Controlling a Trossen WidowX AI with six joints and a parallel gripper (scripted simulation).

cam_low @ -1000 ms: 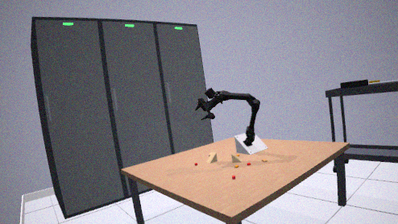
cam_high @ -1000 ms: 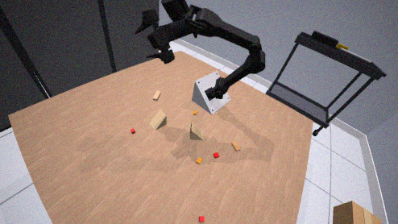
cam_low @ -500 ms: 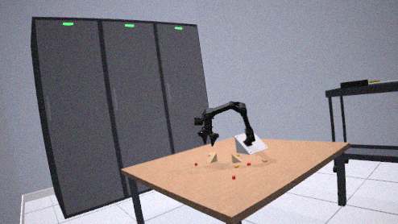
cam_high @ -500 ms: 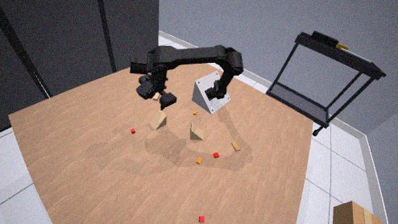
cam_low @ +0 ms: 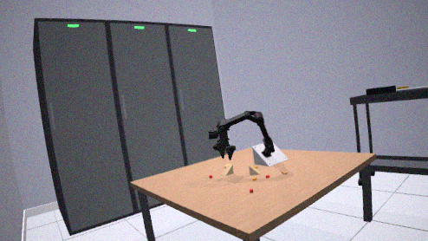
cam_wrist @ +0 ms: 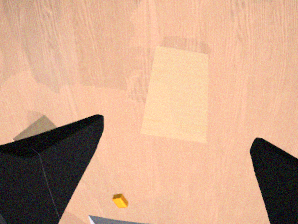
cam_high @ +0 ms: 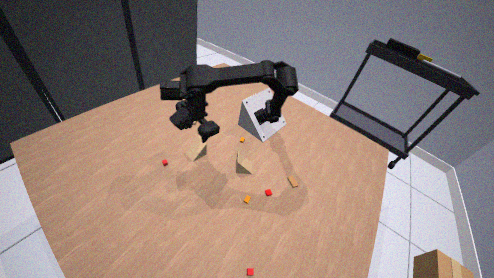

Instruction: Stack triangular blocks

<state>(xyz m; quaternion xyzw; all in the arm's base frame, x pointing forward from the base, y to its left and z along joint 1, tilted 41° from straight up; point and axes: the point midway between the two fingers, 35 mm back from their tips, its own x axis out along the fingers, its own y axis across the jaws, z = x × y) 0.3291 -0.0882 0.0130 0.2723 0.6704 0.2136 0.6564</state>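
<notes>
The pale wooden triangular block lies 10 mm behind my gripper tip and 90 mm below it. The rest, counted from my gripper tip: tan piece (190 mm behind, 360 mm to the left, 100 mm below).
</notes>
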